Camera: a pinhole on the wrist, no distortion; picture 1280 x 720 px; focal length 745.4 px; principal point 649.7 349.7 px. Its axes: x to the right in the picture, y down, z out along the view. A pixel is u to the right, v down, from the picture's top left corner.
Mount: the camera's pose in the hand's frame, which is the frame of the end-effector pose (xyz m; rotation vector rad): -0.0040 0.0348 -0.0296 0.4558 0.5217 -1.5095
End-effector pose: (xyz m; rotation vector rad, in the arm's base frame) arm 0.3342 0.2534 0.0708 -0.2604 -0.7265 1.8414
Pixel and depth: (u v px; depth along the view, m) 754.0 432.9 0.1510
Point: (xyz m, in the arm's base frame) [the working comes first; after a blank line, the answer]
In the camera's frame: 0.0211 0.0169 0.1510

0.3412 0.2580 0.1785
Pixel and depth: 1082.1 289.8 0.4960
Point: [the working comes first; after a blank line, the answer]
In the camera's frame: 0.2877 -0.0399 0.4960

0.6192 0.2675 0.5189
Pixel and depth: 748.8 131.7 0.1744
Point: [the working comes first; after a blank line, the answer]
In the camera's frame: 0.0232 -0.0510 0.1744

0.3698 0.1939 0.1935
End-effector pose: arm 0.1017 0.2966 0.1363 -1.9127 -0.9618 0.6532
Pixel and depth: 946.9 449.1 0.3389
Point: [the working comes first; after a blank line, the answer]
In the camera's frame: 0.1351 0.0452 0.3389

-0.0891 0.5051 0.2915
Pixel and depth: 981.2 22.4 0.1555
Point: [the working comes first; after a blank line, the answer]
In the camera's frame: 0.0692 -0.0683 0.1555

-0.0205 0.3056 0.2116
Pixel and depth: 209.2 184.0 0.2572
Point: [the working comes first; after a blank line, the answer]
In the camera's frame: -0.1520 -0.0572 0.2572

-0.1237 0.3801 0.0038
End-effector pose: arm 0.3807 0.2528 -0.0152 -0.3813 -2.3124 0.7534
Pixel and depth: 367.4 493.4 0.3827
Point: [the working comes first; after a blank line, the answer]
In the camera's frame: -0.1449 0.0738 0.3827

0.0679 0.0865 -0.1503
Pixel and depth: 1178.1 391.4 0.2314
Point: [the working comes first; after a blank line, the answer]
In the camera's frame: 0.1640 0.0129 0.2314

0.3111 0.0506 0.0978
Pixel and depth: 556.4 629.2 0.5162
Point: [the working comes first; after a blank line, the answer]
In the camera's frame: -0.0646 0.1936 0.5162

-0.0713 0.0077 -0.0361
